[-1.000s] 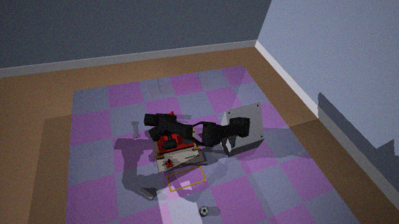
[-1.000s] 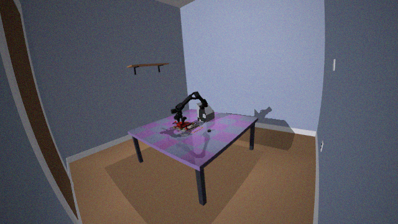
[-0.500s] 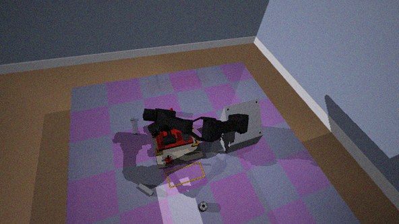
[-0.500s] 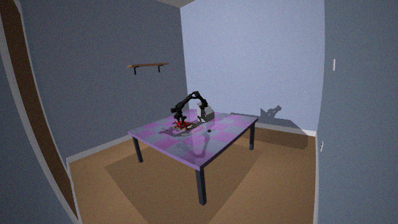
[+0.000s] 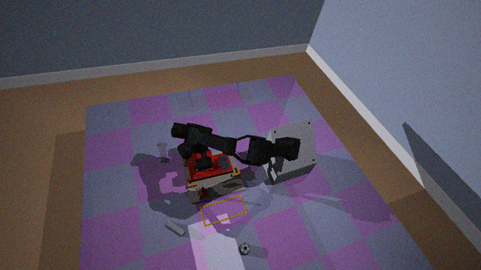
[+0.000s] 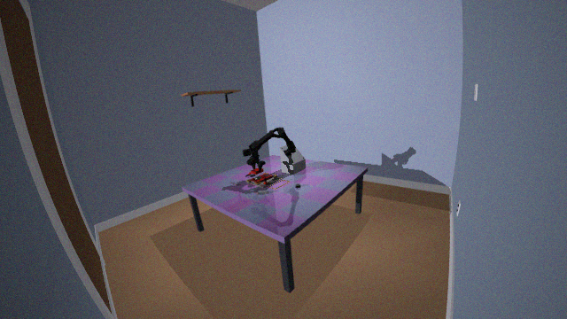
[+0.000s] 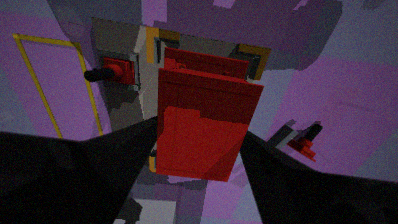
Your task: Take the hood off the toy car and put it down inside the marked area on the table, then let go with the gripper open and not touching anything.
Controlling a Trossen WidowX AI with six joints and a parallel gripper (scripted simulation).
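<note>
Now: the grey base plate 40 mm behind my gripper tip, 20 mm to the left of it and 80 mm below it. From my gripper tip the other things lie so: wrench 170 mm ahead, 150 mm to the right, 90 mm below; then red hood 10 mm above.
</note>
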